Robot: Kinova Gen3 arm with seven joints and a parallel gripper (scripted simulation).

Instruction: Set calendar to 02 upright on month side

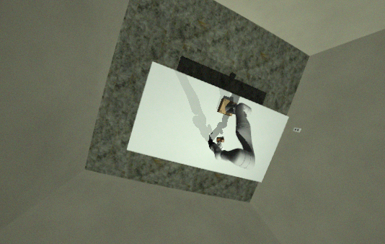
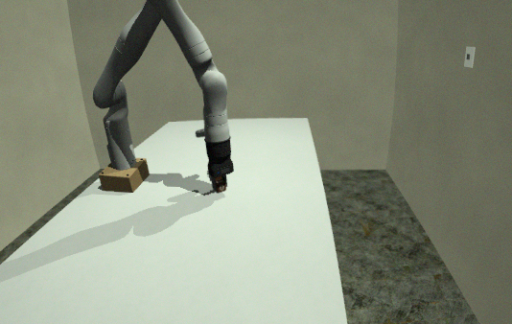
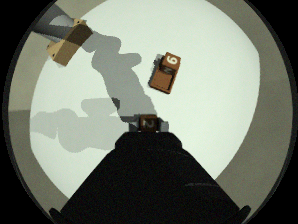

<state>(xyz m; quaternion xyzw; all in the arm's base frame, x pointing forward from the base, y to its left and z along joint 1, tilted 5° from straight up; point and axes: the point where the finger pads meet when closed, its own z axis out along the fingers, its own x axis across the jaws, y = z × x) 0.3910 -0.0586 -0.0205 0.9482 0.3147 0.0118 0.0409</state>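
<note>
Now: hand 10 mm above the brown calendar cube. The rest, counted from my hand: brown tray 100 mm to the left, 30 mm behind, 20 mm below.
</note>
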